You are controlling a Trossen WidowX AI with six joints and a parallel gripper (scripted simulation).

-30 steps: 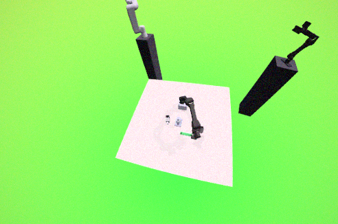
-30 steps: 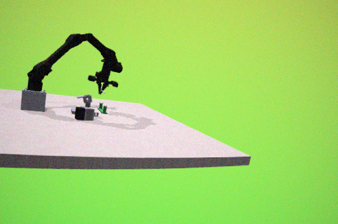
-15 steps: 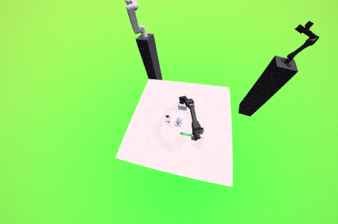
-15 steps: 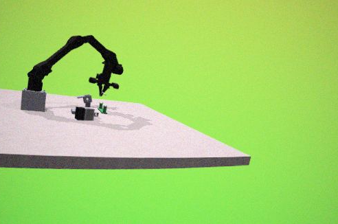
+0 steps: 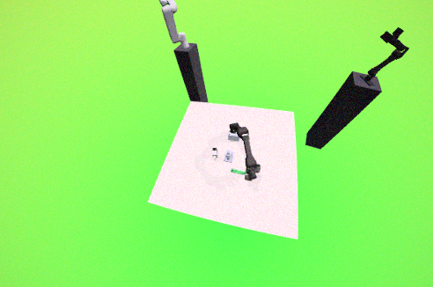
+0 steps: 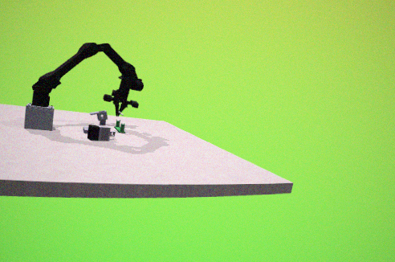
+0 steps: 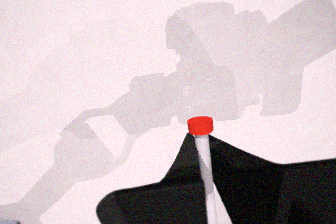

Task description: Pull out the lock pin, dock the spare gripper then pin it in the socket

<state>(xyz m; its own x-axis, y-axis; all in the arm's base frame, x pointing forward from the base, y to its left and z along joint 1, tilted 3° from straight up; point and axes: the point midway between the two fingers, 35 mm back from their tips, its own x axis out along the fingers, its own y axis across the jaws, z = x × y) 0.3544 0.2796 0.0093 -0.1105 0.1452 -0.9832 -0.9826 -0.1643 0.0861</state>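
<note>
The green rest lies 2 cm ahead of my gripper tip, 10 cm to the right of it and 3 cm below it. The rest, counted from my gripper tip: spare gripper 7 cm behind, 38 cm to the right, 3 cm below; then grey mount 9 cm behind, 24 cm to the right.
</note>
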